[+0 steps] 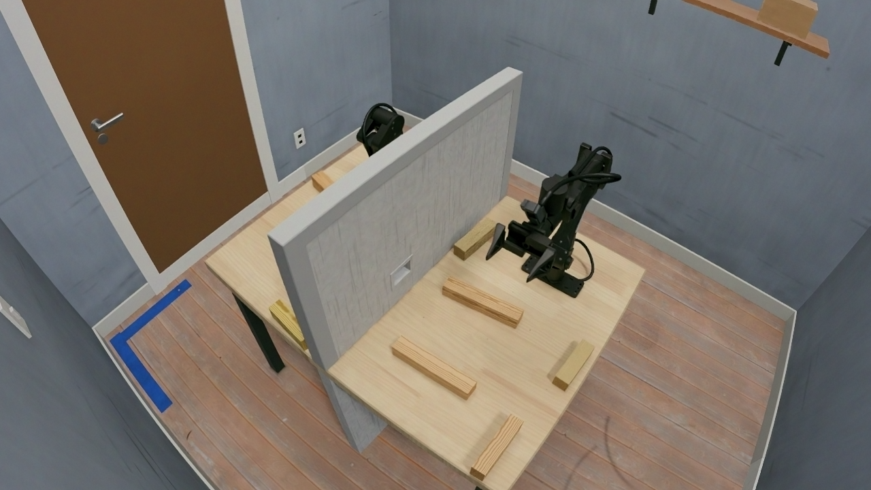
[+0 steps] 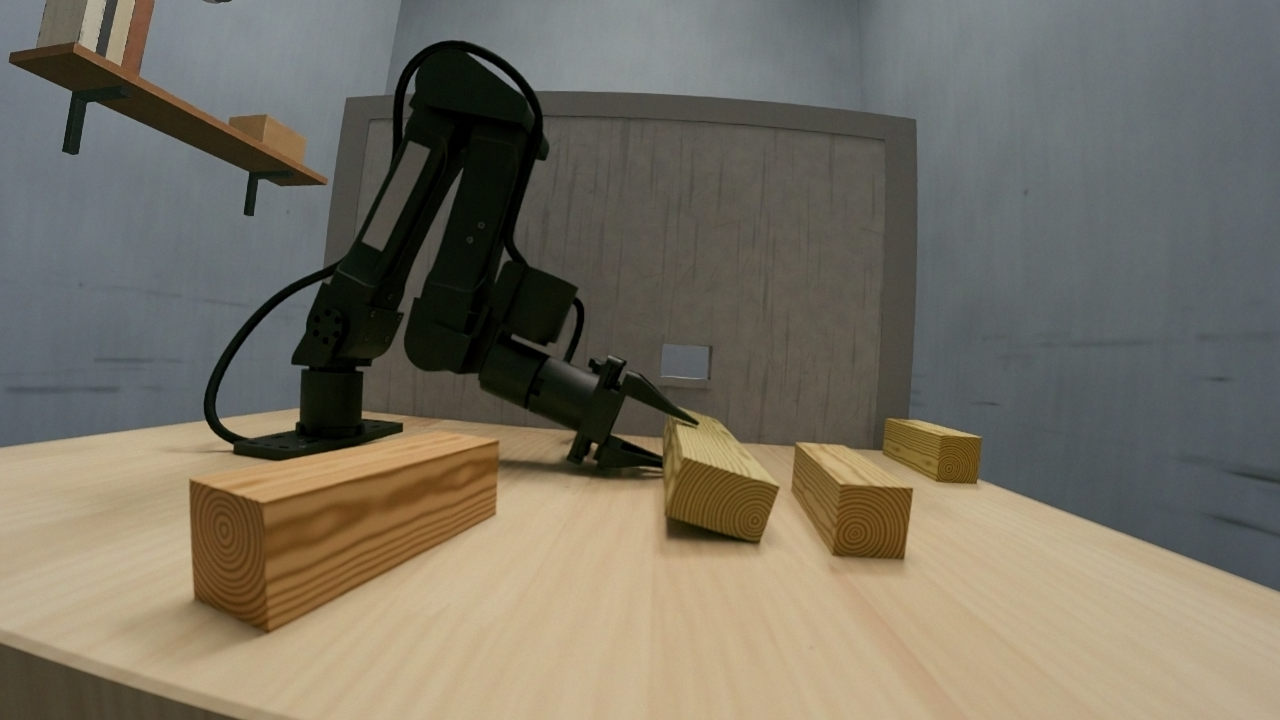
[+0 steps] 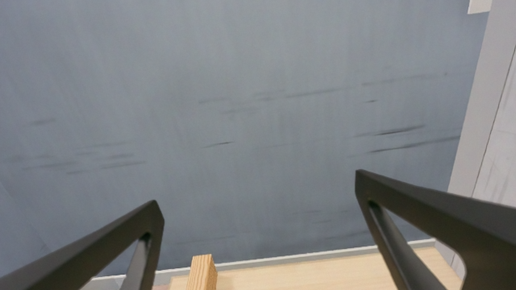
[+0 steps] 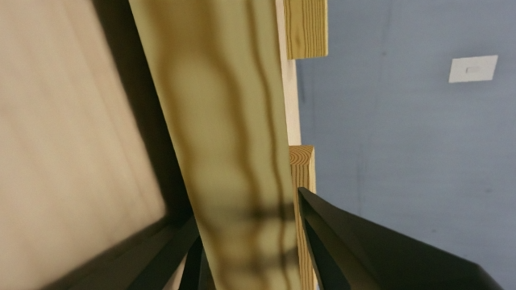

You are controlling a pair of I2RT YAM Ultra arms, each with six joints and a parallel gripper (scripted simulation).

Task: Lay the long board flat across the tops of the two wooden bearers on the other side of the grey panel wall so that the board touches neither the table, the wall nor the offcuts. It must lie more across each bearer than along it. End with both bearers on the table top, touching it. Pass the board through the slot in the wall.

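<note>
Right now the long pale board is 2 cm ahead of my right hand and 1 cm below it. Round my right hand: wooden bearer 50 cm to the left, 12 cm ahead, 1 cm below; thick block 24 cm to the right, 15 cm behind, 1 cm below.
</note>
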